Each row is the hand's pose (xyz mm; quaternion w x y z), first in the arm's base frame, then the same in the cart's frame.
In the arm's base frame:
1: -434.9 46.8 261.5 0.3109 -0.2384 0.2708 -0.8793
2: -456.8 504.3 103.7 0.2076 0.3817 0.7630 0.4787
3: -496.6 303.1 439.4 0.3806 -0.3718 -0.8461 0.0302
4: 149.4 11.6 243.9 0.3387 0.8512 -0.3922 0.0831
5: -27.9 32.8 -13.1 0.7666 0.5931 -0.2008 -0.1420
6: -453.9 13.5 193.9 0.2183 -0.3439 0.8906 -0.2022
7: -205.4 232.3 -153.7 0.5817 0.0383 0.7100 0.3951
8: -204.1 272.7 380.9 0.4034 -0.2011 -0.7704 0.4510
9: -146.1 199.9 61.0 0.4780 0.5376 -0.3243 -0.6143
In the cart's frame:
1: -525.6 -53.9 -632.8 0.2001 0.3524 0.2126 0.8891
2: -456.8 -112.6 -1108.7 0.4591 0.4382 0.7502 -0.1856
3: -396.9 159.2 -830.7 0.1485 -0.7566 -0.4670 0.4329
4: -80.7 -398.7 -471.1 0.8098 0.3239 -0.4756 0.1145
5: -339.6 -507.9 -608.8 0.8927 -0.0797 -0.3486 -0.2743
6: -585.5 -103.1 -626.7 0.1768 0.1289 -0.6703 0.7091
7: -478.5 -498.7 -876.6 0.5163 -0.0603 0.7991 -0.3020
8: -202.9 -55.8 -752.8 0.3877 -0.5832 -0.2147 0.6808
9: -338.3 -359.8 -768.4 0.5108 -0.0307 -0.7248 -0.4612

